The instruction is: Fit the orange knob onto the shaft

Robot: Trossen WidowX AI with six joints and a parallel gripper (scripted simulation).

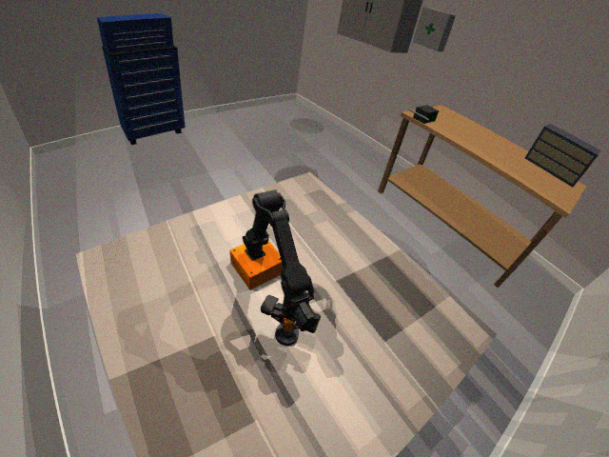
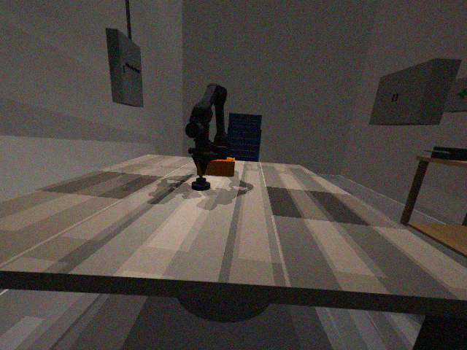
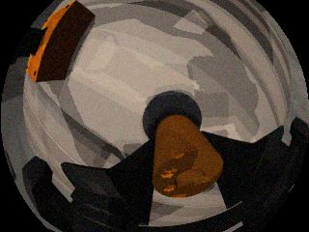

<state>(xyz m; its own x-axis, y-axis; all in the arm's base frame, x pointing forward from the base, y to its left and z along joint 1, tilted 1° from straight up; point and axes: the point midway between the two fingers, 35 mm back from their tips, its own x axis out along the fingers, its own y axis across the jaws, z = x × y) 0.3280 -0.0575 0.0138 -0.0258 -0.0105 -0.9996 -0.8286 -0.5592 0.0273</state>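
Right now my gripper tip is 2 cm below the knob. Round my gripper tip: dark round pedestal (4 cm below).
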